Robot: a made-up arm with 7 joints.
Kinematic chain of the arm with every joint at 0, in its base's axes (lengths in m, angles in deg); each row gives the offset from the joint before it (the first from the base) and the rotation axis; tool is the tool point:
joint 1: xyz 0 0 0.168 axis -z
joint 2: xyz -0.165 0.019 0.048 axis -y
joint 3: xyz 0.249 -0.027 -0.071 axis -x
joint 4: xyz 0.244 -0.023 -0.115 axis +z
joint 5: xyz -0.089 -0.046 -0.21 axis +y
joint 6: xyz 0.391 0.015 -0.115 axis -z
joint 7: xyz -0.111 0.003 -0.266 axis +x
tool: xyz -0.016 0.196 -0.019
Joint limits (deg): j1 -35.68..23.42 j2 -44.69..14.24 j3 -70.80..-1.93 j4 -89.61..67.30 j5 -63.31..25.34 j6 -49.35..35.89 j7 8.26..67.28
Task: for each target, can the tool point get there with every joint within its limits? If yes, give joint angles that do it. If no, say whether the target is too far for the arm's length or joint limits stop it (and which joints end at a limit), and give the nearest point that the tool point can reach.
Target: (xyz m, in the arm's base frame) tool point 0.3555 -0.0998 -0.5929
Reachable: yes | joints -6.45 -32.66 -25.51 -59.67 -51.63 25.87 20.35
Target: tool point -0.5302 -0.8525 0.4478
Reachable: no: joint limits stop it (at a limit: joint 1, joint 2, joint 3, joint 4, joint 5, joint 6, joint 7) | nearest point 0.3421 -0.6386 0.1792 | short by 0.937 m
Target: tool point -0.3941 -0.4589 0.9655
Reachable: no: joint limits stop it (at a limit: joint 1, joint 2, joint 3, joint 4, joint 5, joint 6) | nearest point 0.0273 0.3219 0.6123 | short by 0.955 m
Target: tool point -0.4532 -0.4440 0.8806
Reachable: no: joint limits stop it (at a limit: joint 1, joint 2, joint 3, joint 4, joint 5, joint 6) | nearest point 0.0296 0.3185 0.6071 | short by 0.943 m
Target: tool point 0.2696 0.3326 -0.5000
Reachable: yes | joints 5.04 -4.37 -12.14 52.56 10.41 17.49 31.10
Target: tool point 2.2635 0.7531 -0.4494
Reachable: no: too far | nearest point 0.9113 0.3274 -0.0914 | short by 1.462 m
